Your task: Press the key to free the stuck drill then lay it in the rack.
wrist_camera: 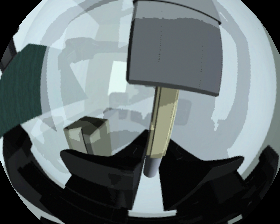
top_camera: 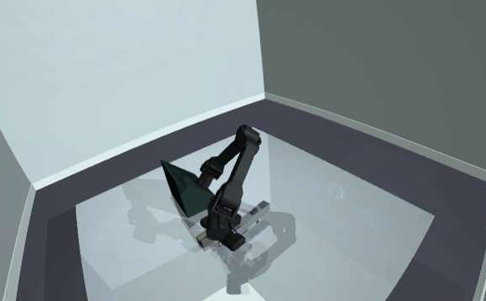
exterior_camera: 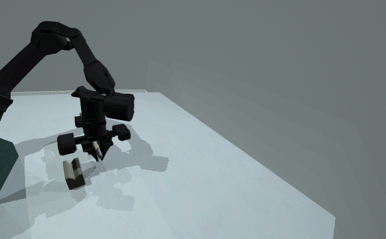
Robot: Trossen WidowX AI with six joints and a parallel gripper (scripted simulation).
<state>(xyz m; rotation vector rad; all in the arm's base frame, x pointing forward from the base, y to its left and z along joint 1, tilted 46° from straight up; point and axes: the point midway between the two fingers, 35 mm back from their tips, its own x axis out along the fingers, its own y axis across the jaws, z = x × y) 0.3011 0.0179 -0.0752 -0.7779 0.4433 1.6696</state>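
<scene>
My gripper tip is 1 cm past the drill, 4 cm to the right of it and 4 cm below it. The rest, counted from my gripper tip: rack (6 cm behind, 5 cm to the right, 1 cm above); then key (4 cm behind, 16 cm to the left, 4 cm above).
</scene>
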